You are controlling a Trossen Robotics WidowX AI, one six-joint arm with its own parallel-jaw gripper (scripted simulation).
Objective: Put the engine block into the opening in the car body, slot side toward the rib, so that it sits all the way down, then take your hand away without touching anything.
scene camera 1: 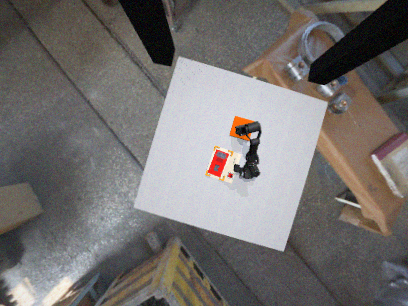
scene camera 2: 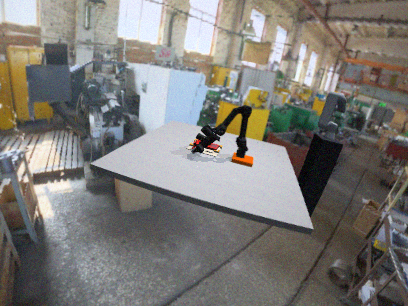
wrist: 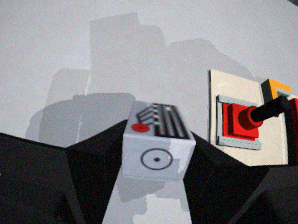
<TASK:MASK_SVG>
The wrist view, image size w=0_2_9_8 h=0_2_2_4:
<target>my gripper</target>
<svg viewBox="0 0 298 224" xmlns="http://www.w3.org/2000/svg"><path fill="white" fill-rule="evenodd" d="M190 131L197 144L196 148L194 148L188 171L186 171L182 181L184 181L186 190L185 196L188 198L189 214L192 217L190 221L192 221L192 224L298 224L298 164L263 164L250 167L250 165L242 164L241 161L230 157L227 153L222 152L220 148L217 149L209 141L205 141L202 137ZM128 120L121 121L121 123L97 133L96 136L82 140L80 143L72 144L71 147L67 148L21 139L19 136L7 135L4 132L0 133L0 224L102 224L106 206L109 204L109 198L112 196L113 186L116 185L117 175L122 165L122 135L124 135Z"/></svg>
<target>engine block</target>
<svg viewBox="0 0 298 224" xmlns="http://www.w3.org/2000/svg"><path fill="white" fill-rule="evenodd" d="M134 101L128 124L126 124L124 135L122 135L122 175L124 177L132 177L132 179L180 183L184 179L186 171L188 171L189 163L192 160L193 151L197 144L192 132L190 132L190 127L188 127L184 116L182 116L180 108L177 105Z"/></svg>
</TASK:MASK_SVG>
